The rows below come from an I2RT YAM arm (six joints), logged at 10 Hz.
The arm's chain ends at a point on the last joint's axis. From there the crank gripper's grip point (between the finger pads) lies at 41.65 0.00 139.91 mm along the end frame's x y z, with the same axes.
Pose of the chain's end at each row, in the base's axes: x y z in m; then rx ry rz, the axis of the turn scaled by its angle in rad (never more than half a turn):
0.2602, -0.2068, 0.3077, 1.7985, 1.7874, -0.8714
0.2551, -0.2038, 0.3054, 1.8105, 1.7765, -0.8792
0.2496, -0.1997, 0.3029, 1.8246, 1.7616, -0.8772
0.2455, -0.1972, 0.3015, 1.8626, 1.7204, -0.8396
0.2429, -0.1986, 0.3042, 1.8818, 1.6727, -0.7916
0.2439, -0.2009, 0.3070, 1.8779, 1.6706, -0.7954
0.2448, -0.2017, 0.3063, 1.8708, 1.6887, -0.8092
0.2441, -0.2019, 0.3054, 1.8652, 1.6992, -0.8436
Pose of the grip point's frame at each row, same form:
0.2420, -0.2767, 0.1808, 1.7985, 1.7874, -0.8714
0.2359, -0.2737, 0.1787, 1.8105, 1.7765, -0.8792
0.2304, -0.2695, 0.1761, 1.8246, 1.7616, -0.8772
0.2295, -0.2656, 0.1735, 1.8626, 1.7204, -0.8396
0.2327, -0.2672, 0.1758, 1.8818, 1.6727, -0.7916
0.2336, -0.2701, 0.1789, 1.8779, 1.6706, -0.7954
0.2328, -0.2707, 0.1782, 1.8708, 1.6887, -0.8092
0.2285, -0.2717, 0.1781, 1.8652, 1.6992, -0.8436

